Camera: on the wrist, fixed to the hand. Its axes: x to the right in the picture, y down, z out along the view.
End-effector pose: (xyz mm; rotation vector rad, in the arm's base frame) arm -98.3 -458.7 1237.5 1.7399 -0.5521 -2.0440
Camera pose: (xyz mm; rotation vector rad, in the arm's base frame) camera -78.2 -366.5 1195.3 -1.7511 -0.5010 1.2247
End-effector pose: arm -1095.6 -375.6 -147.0 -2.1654 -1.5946 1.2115
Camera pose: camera -1151.9 -344.0 -66.3 -0.3875 -1.8444 0.4402
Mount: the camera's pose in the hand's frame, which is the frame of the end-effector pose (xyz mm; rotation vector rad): -17.4 -99.4 -22.3 0.4019 0.3612 -1.5725
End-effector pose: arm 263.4 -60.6 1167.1 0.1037 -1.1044 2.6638
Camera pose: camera 306.8 19.0 1216.7 0.3568 -0.1013 1.2991
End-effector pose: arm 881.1 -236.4 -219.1 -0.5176 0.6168 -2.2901
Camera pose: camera 829.3 -153.9 -184.6 0.2463 0.2062 2.3299
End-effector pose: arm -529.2 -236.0 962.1 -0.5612 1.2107 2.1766
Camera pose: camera -448.5 -218.4 900.0 -1.1846 0.7730 0.5115
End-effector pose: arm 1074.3 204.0 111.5 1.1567 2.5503 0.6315
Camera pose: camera 1012.3 126.3 83.1 -1.0999 2.8743 -0.1251
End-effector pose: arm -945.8 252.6 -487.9 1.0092 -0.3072 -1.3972
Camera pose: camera -999.8 291.5 -567.0 -1.8386 -0.6438 2.3259
